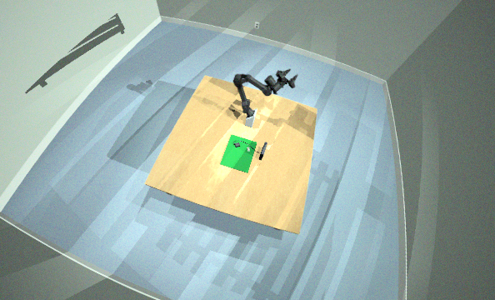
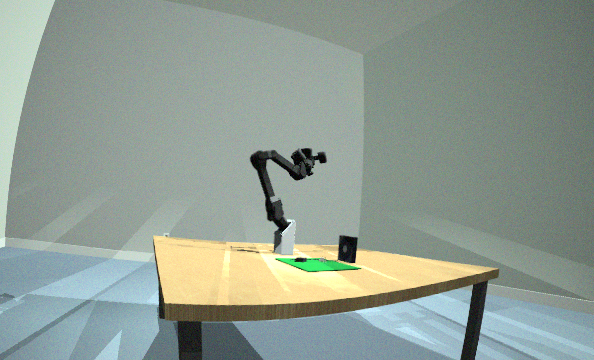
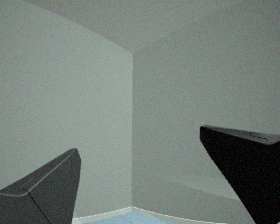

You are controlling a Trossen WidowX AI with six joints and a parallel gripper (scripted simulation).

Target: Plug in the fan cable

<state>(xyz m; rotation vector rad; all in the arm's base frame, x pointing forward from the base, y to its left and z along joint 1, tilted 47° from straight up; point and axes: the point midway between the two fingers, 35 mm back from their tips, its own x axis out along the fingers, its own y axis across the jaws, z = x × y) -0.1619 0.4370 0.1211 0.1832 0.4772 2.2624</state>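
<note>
Now: the fan cable plug 46 cm ahead of my gripper tip, 26 cm to the right of it and 55 cm below it. Round my gripper tip: green board (52 cm ahead, 22 cm to the right, 57 cm below); black fan (46 cm ahead, 4 cm to the right, 50 cm below).
</note>
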